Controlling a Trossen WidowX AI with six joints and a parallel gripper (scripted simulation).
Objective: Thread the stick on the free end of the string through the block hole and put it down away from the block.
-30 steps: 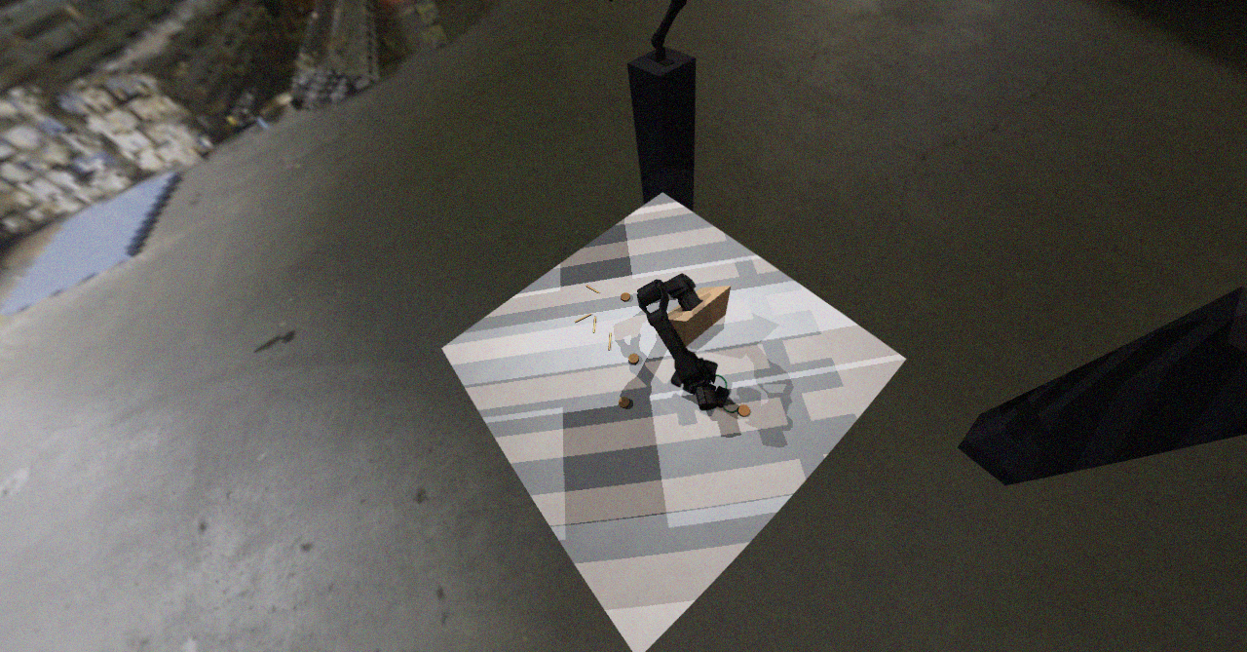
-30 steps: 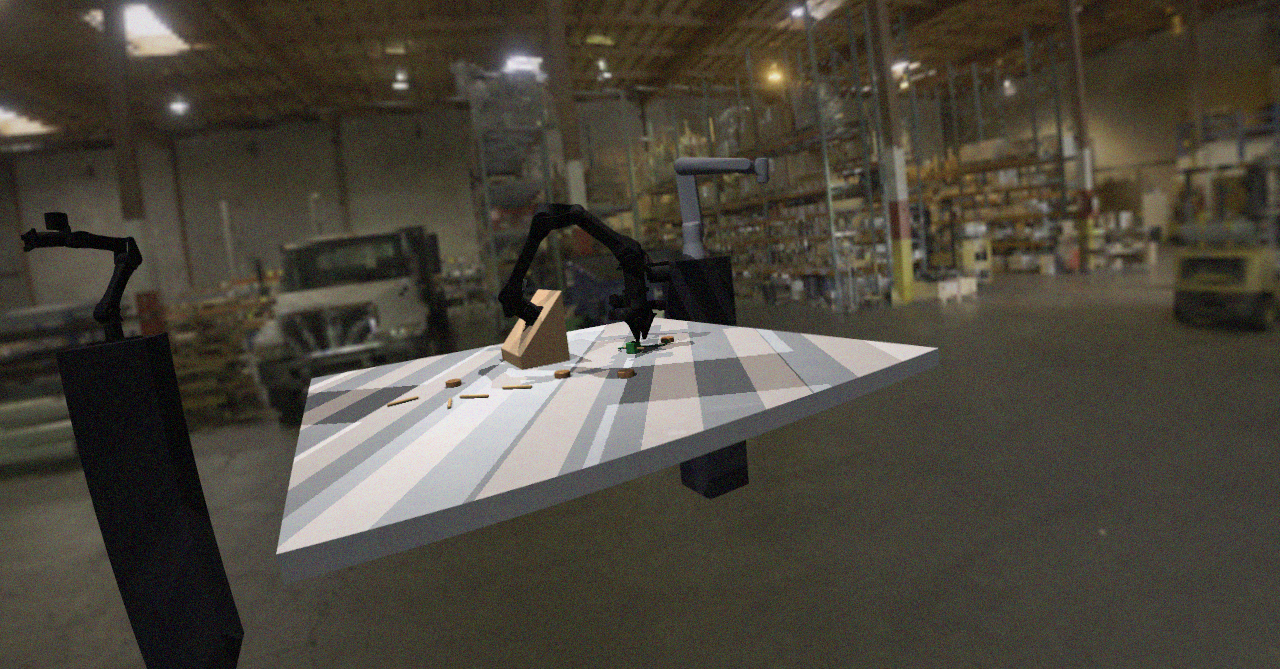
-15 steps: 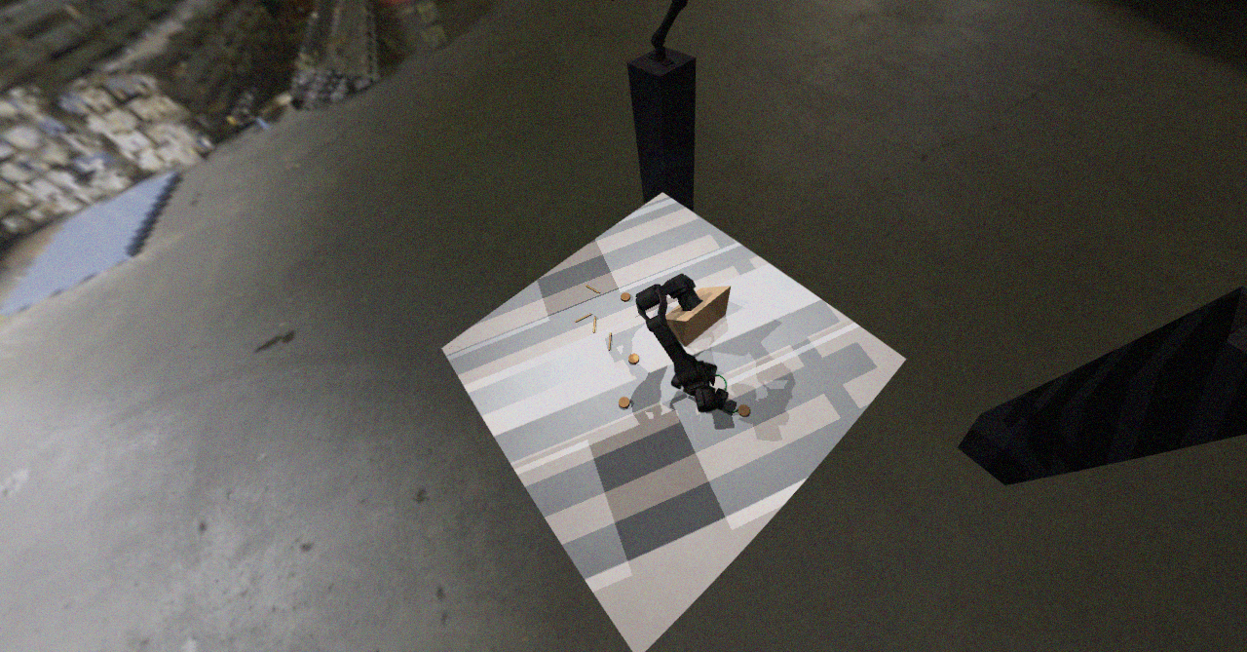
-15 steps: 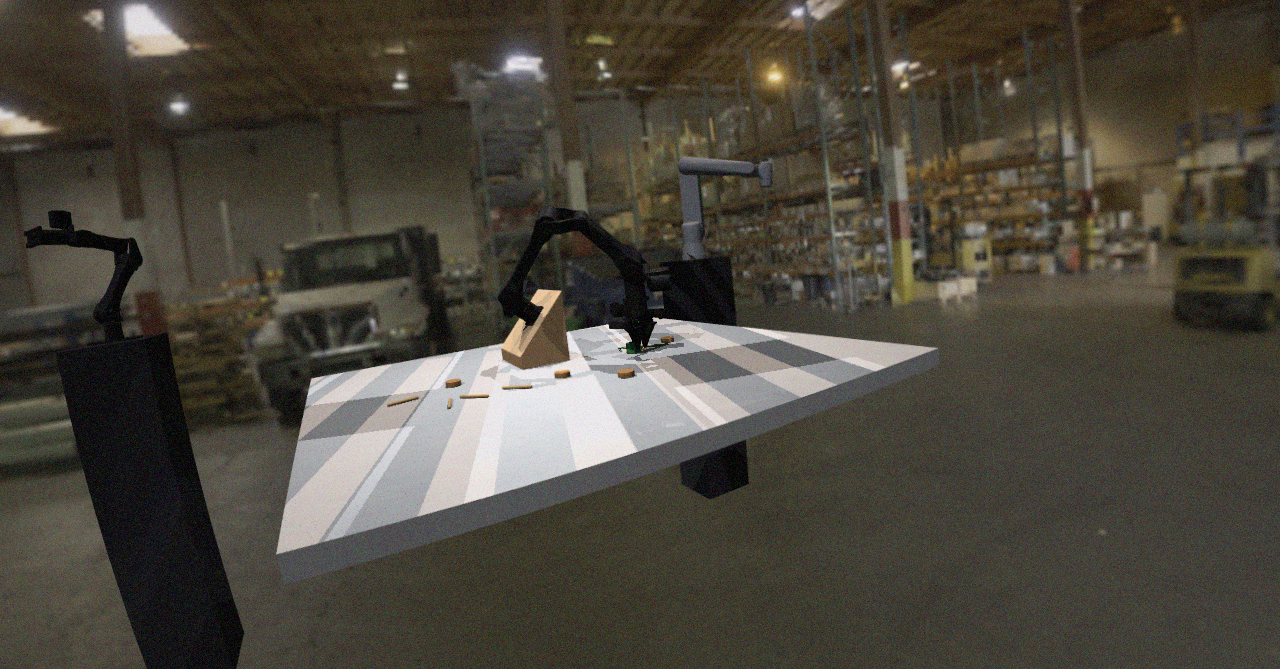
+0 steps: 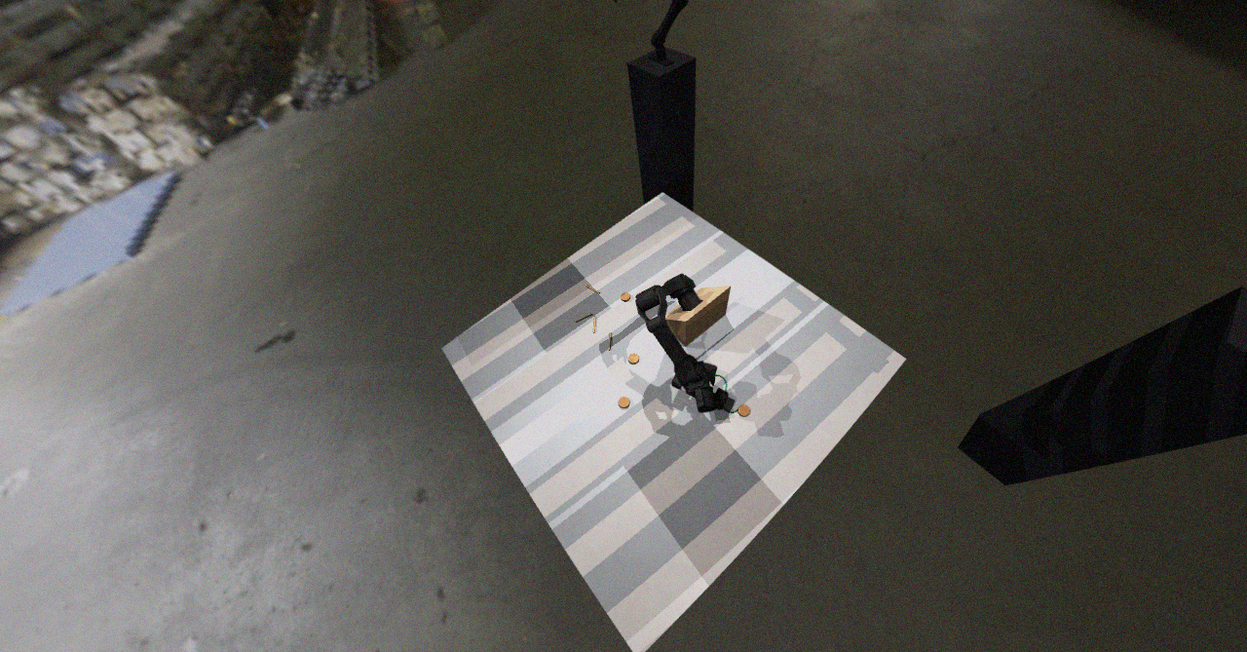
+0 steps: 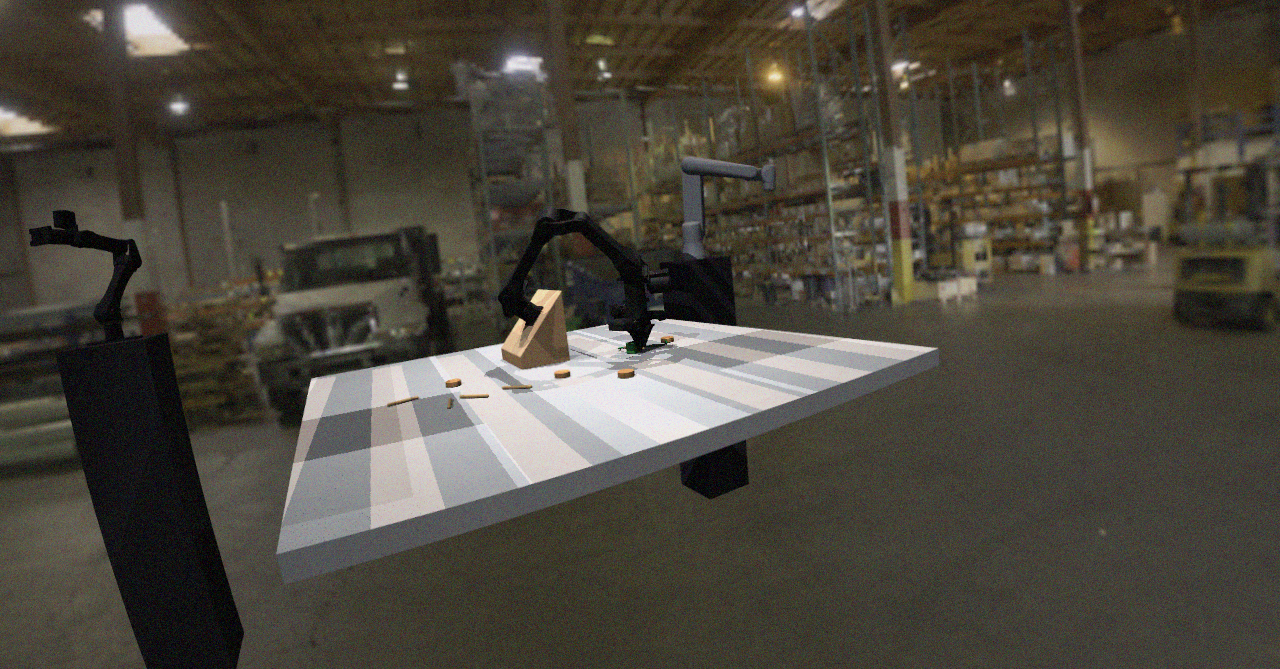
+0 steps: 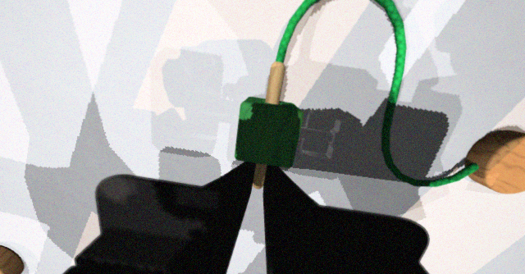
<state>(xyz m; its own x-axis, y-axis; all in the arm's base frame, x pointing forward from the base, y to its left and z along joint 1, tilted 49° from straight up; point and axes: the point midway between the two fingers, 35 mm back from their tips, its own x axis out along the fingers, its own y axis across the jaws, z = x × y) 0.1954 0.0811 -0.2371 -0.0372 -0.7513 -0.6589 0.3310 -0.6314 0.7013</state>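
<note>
My gripper tip is 3 cm past the green cube, 1 cm to the left of it and 1 cm below it. The rest, counted from my gripper tip: thin wooden stick 4 cm behind, 1 cm to the right, 1 cm above; then round wooden button 8 cm behind, 14 cm to the left.
</note>
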